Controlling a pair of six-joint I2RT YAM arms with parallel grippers.
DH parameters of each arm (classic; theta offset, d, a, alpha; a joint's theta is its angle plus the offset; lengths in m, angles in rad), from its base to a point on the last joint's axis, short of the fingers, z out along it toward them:
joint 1: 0 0.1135 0.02 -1.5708
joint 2: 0 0 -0.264 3.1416
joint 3: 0.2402 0 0.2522 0
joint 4: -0.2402 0 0.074 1.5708
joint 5: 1.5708 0 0 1.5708
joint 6: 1.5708 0.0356 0 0
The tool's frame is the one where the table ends.
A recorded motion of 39 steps. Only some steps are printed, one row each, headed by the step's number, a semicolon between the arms.
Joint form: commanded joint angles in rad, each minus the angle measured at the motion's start. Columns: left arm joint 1, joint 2, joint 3, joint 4, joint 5, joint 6; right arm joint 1, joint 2, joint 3, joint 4, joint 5, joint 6.
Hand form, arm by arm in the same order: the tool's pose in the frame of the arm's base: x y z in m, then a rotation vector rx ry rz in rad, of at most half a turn. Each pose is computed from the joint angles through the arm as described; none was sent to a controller.
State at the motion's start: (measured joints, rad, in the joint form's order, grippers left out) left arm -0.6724 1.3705 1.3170 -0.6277 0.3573 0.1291; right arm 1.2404 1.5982 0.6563 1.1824 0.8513 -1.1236
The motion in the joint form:
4: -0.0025 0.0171 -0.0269 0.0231 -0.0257 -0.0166; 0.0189 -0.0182 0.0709 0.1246 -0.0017 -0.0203
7: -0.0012 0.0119 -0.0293 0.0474 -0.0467 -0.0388; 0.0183 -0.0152 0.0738 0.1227 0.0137 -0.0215
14: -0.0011 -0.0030 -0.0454 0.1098 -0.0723 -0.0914; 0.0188 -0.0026 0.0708 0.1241 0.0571 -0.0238
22: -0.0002 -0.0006 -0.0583 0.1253 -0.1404 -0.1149; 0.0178 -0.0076 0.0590 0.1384 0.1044 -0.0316
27: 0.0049 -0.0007 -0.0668 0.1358 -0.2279 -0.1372; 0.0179 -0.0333 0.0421 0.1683 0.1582 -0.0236
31: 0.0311 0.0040 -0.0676 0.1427 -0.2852 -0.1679; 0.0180 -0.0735 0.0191 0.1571 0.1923 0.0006
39: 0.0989 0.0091 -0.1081 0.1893 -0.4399 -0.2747; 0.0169 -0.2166 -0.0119 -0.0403 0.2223 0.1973
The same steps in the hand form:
4: 0.2299 -0.1988 0.3394 1.0515 2.0641 -0.6686; 0.1224 0.2930 0.2753 -0.6991 1.0792 -0.3741
7: 0.2311 -0.1983 0.3420 1.0112 2.0563 -0.6583; 0.1231 0.2933 0.2749 -0.6939 1.0911 -0.3853
14: 0.2319 -0.1979 0.3460 0.9318 2.0323 -0.6653; 0.1240 0.2935 0.2699 -0.6875 1.1251 -0.4179
22: 0.2349 -0.1969 0.3420 0.8695 2.0574 -0.6038; 0.1241 0.2894 0.2686 -0.6614 1.1574 -0.4487
27: 0.2384 -0.1937 0.3398 0.7908 2.0796 -0.5193; 0.1225 0.2810 0.2729 -0.5945 1.1944 -0.4525
31: 0.2459 -0.1868 0.3387 0.6975 2.1044 -0.4606; 0.1202 0.2720 0.2762 -0.5565 1.2248 -0.4476
39: 0.2630 -0.1664 0.3276 0.4198 2.1548 -0.3180; 0.1148 0.2526 0.2884 -0.4867 1.3025 -0.3480

